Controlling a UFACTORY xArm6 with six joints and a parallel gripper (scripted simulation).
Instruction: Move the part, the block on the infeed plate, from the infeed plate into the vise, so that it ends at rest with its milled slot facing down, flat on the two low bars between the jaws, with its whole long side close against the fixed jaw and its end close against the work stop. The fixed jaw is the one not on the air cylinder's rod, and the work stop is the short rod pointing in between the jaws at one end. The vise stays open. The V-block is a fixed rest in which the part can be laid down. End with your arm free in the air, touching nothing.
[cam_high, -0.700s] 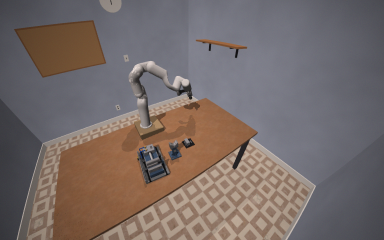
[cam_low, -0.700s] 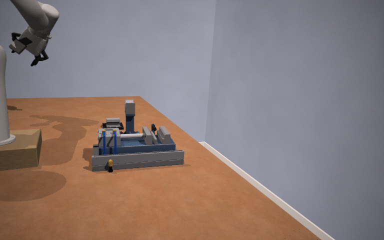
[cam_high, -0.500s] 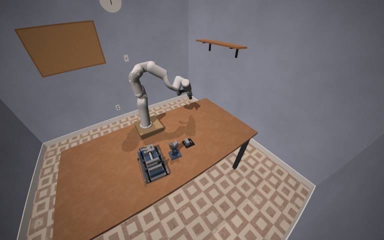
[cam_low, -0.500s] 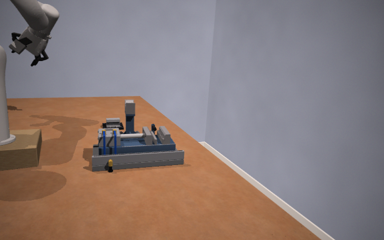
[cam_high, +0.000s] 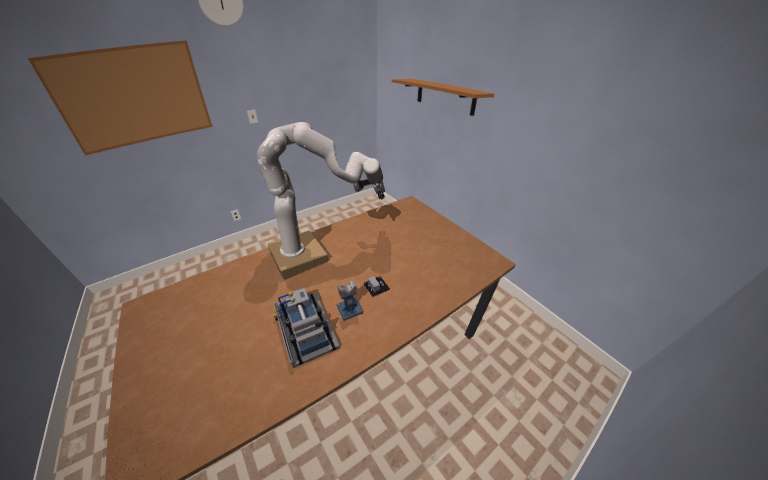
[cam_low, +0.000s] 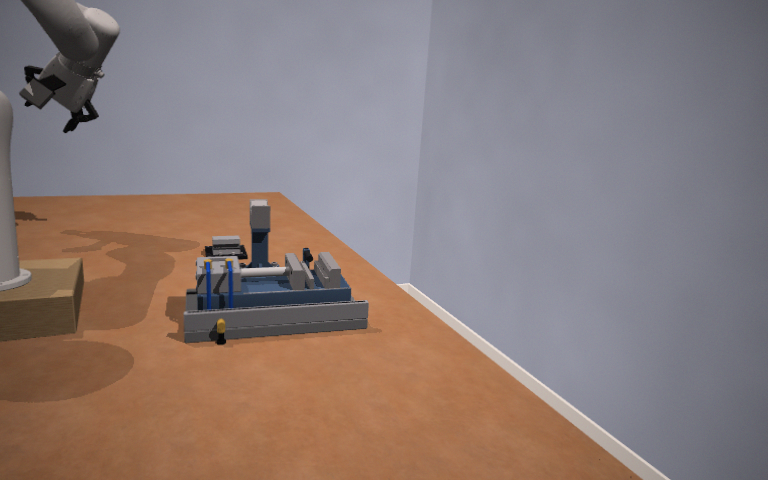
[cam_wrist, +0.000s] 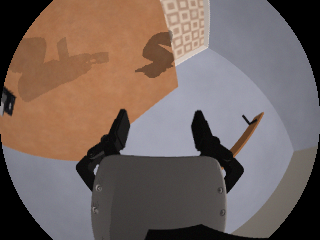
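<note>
The part lies 350 mm ahead of my hand, 270 mm to the right of it and 260 mm below it. From my hand the other things lie so: black infeed plate (350 mm ahead, 250 mm to the right, 280 mm below); then air cylinder (290 mm ahead, 610 mm to the right, 210 mm below); then post (400 mm ahead, 420 mm to the right, 230 mm below).
</note>
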